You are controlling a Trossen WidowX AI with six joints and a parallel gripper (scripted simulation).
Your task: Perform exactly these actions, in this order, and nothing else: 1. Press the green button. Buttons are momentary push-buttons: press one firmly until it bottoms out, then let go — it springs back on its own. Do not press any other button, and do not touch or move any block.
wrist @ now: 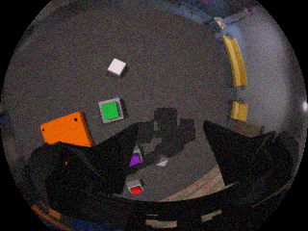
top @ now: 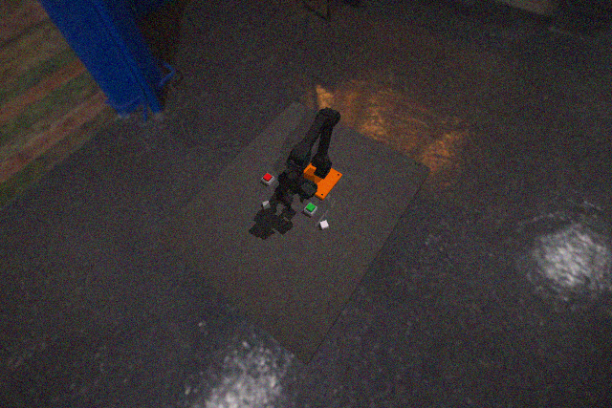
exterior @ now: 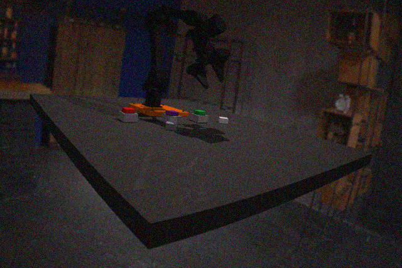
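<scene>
The green button is 11 cm below my gripper tip, 8 cm behind it and 3 cm to the left of it. Round my gripper tip: purple button (11 cm to the right, 11 cm below, 7 cm behind); then grey block (17 cm to the right, 13 cm below, 1 cm ahead); then white block (13 cm below, 12 cm to the left, 4 cm behind).
</scene>
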